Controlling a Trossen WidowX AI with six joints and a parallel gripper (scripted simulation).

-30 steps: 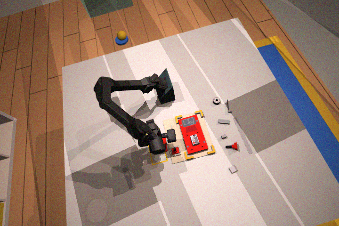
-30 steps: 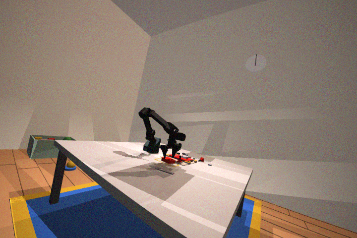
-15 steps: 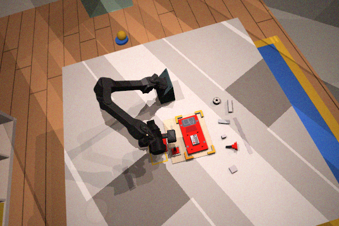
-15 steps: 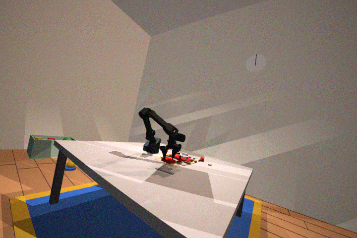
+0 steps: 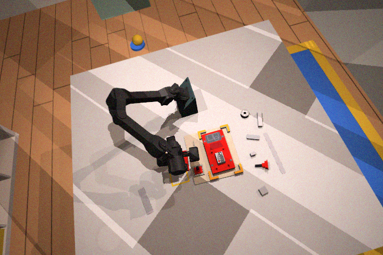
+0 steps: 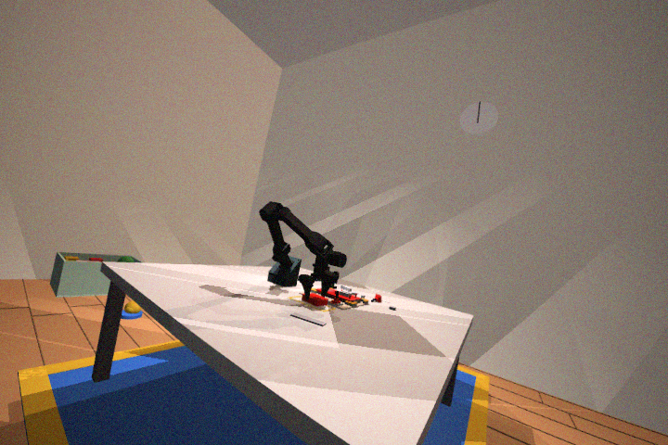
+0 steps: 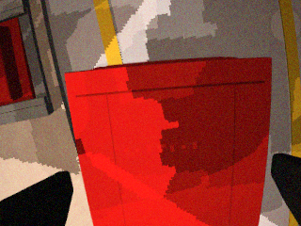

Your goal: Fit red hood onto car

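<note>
Right now the engine block is 30 mm ahead of my gripper tip, 190 mm to the left of it and 10 mm above it. From my gripper tip the other things lie so: red hood (right at my gripper tip); grey bar (50 mm ahead, 440 mm to the left, 10 mm below).
</note>
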